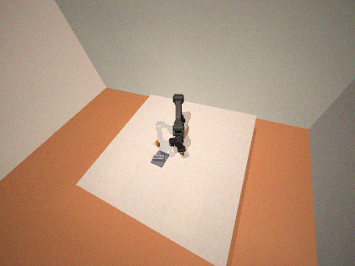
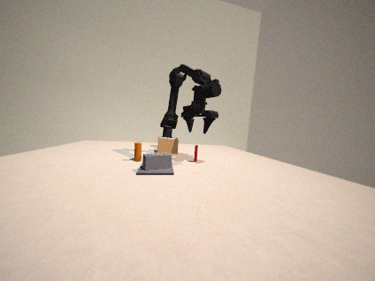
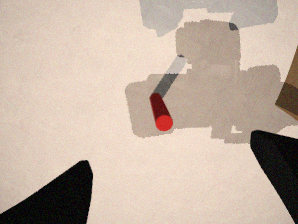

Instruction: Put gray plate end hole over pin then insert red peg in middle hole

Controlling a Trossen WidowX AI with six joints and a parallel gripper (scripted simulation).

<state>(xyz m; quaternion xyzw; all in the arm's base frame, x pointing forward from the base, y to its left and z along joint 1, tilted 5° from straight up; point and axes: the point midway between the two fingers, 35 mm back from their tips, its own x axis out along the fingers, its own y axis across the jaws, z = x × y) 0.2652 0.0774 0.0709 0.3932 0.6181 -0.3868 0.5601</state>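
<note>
Right now the red peg is 10 cm below my gripper tip. Also, from my gripper tip: base: 18 cm to the right, 13 cm below, 8 cm ahead; then orange cylinder: 26 cm to the right, 10 cm below, 5 cm behind; then gray plate: 20 cm to the right, 9 cm below, 9 cm ahead.
</note>
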